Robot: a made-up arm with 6 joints.
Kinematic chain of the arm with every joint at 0, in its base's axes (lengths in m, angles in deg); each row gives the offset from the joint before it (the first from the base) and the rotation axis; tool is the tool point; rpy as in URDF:
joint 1: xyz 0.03 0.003 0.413 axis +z
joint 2: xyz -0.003 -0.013 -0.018 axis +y
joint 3: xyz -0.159 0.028 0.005 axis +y
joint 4: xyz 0.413 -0.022 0.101 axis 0.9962 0 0.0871
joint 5: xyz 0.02 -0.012 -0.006 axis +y
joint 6: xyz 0.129 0.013 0.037 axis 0.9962 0 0.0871
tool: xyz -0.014 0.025 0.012 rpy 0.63 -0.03 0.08
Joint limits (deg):
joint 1: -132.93..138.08
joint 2: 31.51..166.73
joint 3: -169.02..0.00
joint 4: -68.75..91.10
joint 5: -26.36..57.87
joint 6: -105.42..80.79
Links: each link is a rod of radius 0.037 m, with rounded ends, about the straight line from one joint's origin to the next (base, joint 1, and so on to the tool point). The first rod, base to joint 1, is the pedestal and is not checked.
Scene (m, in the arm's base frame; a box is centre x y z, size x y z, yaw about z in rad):
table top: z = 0
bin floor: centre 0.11 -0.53 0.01 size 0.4 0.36 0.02 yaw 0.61
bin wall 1: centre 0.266 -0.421 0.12 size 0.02 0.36 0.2 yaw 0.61
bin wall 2: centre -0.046 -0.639 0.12 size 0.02 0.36 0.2 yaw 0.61
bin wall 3: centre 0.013 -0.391 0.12 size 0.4 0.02 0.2 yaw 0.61
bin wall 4: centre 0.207 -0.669 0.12 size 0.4 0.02 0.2 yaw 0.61
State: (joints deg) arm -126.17 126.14 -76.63 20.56 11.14 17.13
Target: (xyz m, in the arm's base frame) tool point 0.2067 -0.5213 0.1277
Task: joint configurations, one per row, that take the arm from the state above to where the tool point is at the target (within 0.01 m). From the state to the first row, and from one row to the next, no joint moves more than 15 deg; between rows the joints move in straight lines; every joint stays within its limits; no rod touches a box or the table.
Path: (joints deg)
1: -127.52 123.95 -89.28 23.80 13.52 18.99
2: -128.87 121.77 -101.93 27.04 15.90 20.84
3: -130.23 119.58 -114.58 30.29 18.28 22.70
4: -131.58 117.40 -127.23 33.53 20.66 24.55
5: -132.93 115.21 -139.88 36.77 23.04 26.41
6: -120.84 119.74 -128.78 33.34 21.15 24.25
7: -108.74 124.26 -117.69 29.91 19.26 22.10
8: -96.65 128.78 -106.60 26.49 17.37 19.94
9: -84.56 133.30 -95.51 23.06 15.49 17.78
10: -72.47 137.83 -84.42 19.63 13.60 15.63

